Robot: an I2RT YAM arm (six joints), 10 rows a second.
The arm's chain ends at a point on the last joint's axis. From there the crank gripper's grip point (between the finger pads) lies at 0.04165 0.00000 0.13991 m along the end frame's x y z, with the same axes.
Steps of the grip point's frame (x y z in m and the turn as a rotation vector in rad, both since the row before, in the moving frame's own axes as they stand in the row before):
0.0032 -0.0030 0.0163 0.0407 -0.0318 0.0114
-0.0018 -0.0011 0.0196 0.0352 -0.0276 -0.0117
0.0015 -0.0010 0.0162 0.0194 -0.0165 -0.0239
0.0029 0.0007 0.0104 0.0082 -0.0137 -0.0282
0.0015 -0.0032 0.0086 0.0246 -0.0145 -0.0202
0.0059 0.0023 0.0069 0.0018 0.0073 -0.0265
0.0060 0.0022 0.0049 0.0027 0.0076 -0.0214
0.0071 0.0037 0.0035 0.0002 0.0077 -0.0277
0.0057 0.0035 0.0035 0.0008 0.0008 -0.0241
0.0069 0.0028 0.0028 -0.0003 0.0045 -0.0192
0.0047 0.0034 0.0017 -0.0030 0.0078 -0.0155
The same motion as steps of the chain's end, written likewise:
0.0076 0.0023 0.0152 0.0407 -0.0318 0.0114
0.0021 0.0043 0.0186 0.0352 -0.0276 -0.0117
0.0039 0.0027 0.0156 0.0194 -0.0165 -0.0239
0.0049 0.0030 0.0099 0.0082 -0.0137 -0.0282
0.0036 0.0011 0.0081 0.0246 -0.0145 -0.0202
0.0049 0.0037 0.0072 0.0018 0.0073 -0.0265
0.0050 0.0035 0.0052 0.0027 0.0076 -0.0214
0.0060 0.0049 0.0038 0.0002 0.0077 -0.0277
0.0056 0.0046 0.0035 0.0008 0.0008 -0.0241
0.0063 0.0036 0.0030 -0.0003 0.0045 -0.0192
0.0036 0.0036 0.0020 -0.0030 0.0078 -0.0155

